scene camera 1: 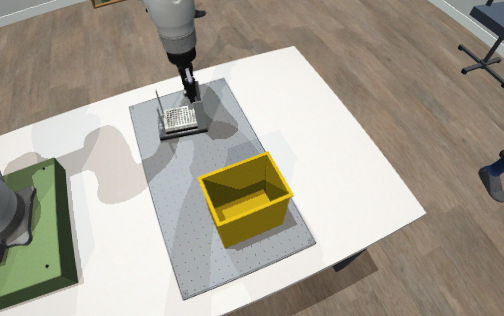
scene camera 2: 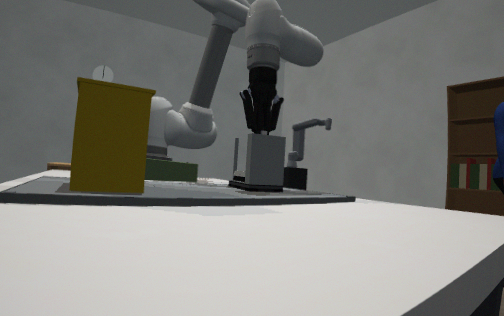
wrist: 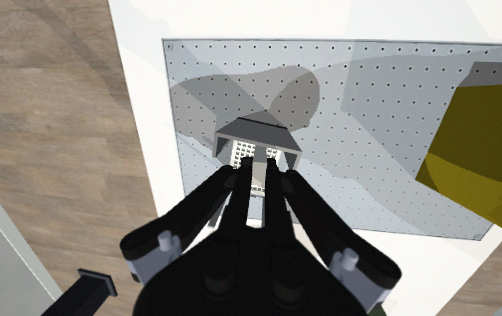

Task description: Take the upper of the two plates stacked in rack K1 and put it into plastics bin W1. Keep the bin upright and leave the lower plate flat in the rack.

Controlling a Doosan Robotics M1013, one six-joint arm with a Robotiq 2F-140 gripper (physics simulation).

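Frame: origin at the arm's base, x back, y right, z up, level; metres.
Seen in the pictures: gripper, between the fingertips: (scene camera 1: pixel 193 106) (wrist: pixel 260 152); arm's base, origin of its link: (scene camera 1: pixel 5 221) (scene camera 2: pixel 148 159).
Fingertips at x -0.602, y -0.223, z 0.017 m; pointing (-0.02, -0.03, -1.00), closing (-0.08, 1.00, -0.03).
Note:
Offsets run from my fingertips to a thing's top centre. Level surfaces: height alone.
The white gridded upper plate {dx +0.037, dy -0.009, dz -0.038 m} (scene camera 1: pixel 180 117) (wrist: pixel 244 150) lies in rack K1 {dx +0.047, dy -0.010, dz +0.058 m} (scene camera 1: pixel 201 116) (scene camera 2: pixel 266 162) (wrist: pixel 255 132), between its tall grey wall and thin upright posts. The lower plate cannot be clearly told apart beneath it. The yellow plastics bin W1 {dx -0.056, dy +0.367, dz +0.095 m} (scene camera 1: pixel 255 222) (scene camera 2: pixel 111 137) (wrist: pixel 475 120) stands upright, and its visible inside is empty. My gripper (scene camera 1: pixel 192 99) (scene camera 2: pixel 262 133) (wrist: pixel 260 152) is shut with nothing between its fingers. It points down at the rack; in the scene camera 2 view its tips show at the level of the wall's top edge. In the wrist view the fingers hide part of the plate.
Rack and bin stand on a grey perforated board (scene camera 1: pixel 175 210) (scene camera 2: pixel 320 198) (wrist: pixel 345 145) on the white table {dz -0.097 m} (scene camera 1: pixel 340 165) (scene camera 2: pixel 225 250). The bin is toward the opposite end of the board from the rack. The arm's green base block (scene camera 1: pixel 45 220) (scene camera 2: pixel 175 171) stands at the side.

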